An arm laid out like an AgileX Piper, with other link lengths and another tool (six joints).
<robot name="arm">
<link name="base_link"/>
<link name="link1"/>
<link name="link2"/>
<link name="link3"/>
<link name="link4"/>
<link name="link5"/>
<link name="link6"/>
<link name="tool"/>
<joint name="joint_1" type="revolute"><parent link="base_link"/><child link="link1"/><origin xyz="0.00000 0.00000 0.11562" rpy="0.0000 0.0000 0.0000"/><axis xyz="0 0 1"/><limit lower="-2.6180" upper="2.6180"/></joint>
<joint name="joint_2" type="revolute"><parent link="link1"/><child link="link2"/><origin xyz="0.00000 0.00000 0.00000" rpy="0.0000 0.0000 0.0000"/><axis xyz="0 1 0"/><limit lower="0.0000" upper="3.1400"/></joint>
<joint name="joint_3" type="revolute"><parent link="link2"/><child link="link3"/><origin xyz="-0.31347 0.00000 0.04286" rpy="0.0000 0.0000 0.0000"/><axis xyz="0 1 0"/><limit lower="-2.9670" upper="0.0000"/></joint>
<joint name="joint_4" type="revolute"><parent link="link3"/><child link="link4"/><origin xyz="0.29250 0.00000 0.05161" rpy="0.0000 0.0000 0.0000"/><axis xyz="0.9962 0 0.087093"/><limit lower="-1.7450" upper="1.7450"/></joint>
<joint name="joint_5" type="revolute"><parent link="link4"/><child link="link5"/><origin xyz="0.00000 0.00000 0.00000" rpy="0.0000 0.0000 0.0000"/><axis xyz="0 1 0"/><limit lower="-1.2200" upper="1.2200"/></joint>
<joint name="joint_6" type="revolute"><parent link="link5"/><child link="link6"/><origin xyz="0.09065 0.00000 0.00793" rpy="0.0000 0.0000 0.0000"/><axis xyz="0.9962 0 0.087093"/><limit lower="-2.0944" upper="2.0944"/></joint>
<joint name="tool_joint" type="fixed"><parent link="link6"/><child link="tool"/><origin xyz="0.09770 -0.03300 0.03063" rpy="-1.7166 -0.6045 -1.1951"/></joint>
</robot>
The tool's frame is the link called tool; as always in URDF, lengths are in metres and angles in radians.
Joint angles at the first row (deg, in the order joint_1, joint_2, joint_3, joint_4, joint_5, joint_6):
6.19 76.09 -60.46 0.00 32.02 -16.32
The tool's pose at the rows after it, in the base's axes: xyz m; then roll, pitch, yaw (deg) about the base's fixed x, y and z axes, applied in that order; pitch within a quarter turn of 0, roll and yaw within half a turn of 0:
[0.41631 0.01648 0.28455 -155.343 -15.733 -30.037]
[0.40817 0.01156 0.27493 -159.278 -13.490 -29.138]
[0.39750 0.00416 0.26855 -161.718 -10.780 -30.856]
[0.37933 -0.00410 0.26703 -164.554 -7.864 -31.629]
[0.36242 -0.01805 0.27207 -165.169 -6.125 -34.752]
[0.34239 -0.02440 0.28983 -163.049 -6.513 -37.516]
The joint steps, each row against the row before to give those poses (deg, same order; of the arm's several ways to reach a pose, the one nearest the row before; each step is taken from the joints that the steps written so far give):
0.00 0.00 0.00 -2.00 3.79 0.00
0.00 0.00 0.00 -2.00 4.06 0.34
0.00 -0.37 -0.10 -2.02 4.26 2.82
-0.53 -1.63 0.00 -0.48 5.70 0.20
-1.67 -2.15 0.00 0.00 4.03 1.26
-0.81 -4.17 0.26 0.55 2.42 1.66

